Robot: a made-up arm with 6 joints. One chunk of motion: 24 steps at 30 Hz.
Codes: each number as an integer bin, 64 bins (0 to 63) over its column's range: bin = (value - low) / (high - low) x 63, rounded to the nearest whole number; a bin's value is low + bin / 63 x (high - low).
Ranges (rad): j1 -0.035..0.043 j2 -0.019..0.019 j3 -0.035..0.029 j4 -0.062..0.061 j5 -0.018..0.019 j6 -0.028..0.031
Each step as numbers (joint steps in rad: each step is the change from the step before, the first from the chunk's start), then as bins.
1 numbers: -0.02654 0.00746 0.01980 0.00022 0.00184 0.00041
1 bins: 7 44 54 32 34 30
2 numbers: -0.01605 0.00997 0.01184 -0.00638 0.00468 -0.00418
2 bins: 15 48 46 28 39 25
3 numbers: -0.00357 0.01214 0.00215 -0.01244 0.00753 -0.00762
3 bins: 25 52 37 25 43 22
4 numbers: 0.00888 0.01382 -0.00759 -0.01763 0.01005 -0.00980
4 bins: 35 54 27 23 48 19
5 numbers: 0.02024 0.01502 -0.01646 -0.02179 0.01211 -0.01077
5 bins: 45 56 18 21 51 18
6 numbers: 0.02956 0.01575 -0.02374 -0.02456 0.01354 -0.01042
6 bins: 52 58 11 19 54 19
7 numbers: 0.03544 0.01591 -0.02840 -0.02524 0.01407 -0.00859
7 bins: 57 58 6 19 55 21
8 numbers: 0.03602 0.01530 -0.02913 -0.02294 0.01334 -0.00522
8 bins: 57 57 6 20 53 24
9 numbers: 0.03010 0.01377 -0.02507 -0.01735 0.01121 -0.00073
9 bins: 53 54 10 23 50 29
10 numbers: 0.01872 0.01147 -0.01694 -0.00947 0.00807 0.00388
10 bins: 43 51 18 27 44 34
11 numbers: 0.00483 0.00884 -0.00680 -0.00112 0.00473 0.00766
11 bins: 32 46 28 31 39 38
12 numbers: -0.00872 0.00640 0.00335 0.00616 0.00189 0.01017
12 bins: 21 42 38 35 34 41
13 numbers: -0.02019 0.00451 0.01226 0.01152 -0.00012 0.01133
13 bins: 12 39 47 38 30 42
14 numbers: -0.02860 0.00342 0.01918 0.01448 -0.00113 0.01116
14 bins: 5 37 53 39 29 42
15 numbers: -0.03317 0.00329 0.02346 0.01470 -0.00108 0.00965
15 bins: 1 37 58 39 29 40
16 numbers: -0.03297 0.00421 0.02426 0.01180 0.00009 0.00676
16 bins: 2 38 58 38 31 37
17 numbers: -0.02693 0.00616 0.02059 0.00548 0.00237 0.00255
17 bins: 7 42 55 35 35 33
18 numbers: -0.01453 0.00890 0.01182 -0.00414 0.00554 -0.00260
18 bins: 17 46 46 30 40 27
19 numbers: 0.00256 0.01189 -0.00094 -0.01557 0.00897 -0.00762
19 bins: 30 51 34 24 46 22
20 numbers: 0.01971 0.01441 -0.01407 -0.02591 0.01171 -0.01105
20 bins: 44 55 21 18 51 18
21 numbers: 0.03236 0.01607 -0.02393 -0.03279 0.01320 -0.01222
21 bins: 54 58 11 15 53 17
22 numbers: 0.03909 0.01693 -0.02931 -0.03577 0.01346 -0.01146
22 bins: 60 60 6 13 54 18
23 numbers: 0.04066 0.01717 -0.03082 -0.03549 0.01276 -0.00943
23 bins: 61 60 4 14 52 20
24 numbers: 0.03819 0.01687 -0.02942 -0.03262 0.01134 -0.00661
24 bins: 59 59 5 15 50 23
